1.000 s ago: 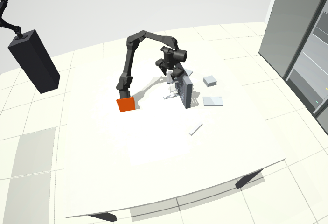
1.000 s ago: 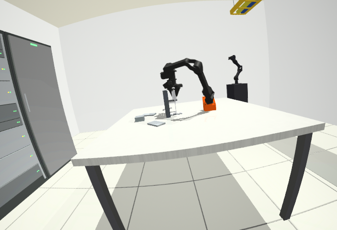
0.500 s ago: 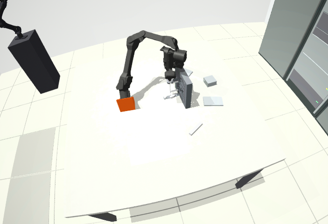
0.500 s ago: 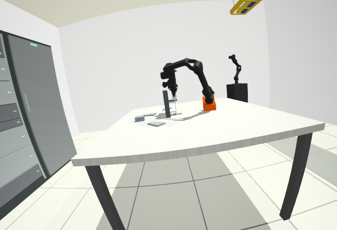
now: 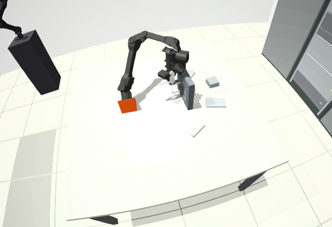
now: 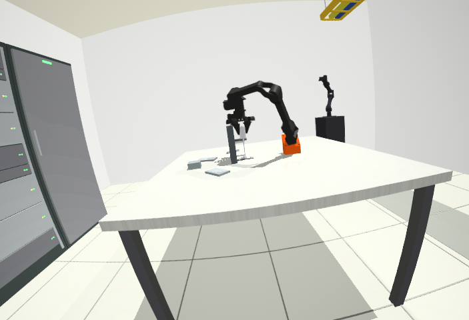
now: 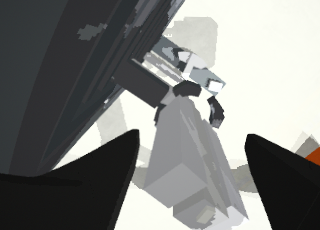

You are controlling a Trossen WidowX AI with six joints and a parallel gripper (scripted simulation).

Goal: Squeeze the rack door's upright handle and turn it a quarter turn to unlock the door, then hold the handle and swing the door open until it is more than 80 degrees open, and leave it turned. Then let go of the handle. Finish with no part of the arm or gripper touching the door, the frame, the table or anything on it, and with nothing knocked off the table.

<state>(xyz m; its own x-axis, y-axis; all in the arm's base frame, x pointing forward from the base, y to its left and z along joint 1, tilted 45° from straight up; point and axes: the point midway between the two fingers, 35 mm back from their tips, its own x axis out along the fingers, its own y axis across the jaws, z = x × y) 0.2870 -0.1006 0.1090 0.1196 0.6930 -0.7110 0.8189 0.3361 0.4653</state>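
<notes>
Now: gripper tip 10 mm to the left of the upright handle and 30 mm above it. The rest, counted from my gripper tip: flat grey plate (250 mm ahead, 150 mm to the right, 150 mm below).
</notes>
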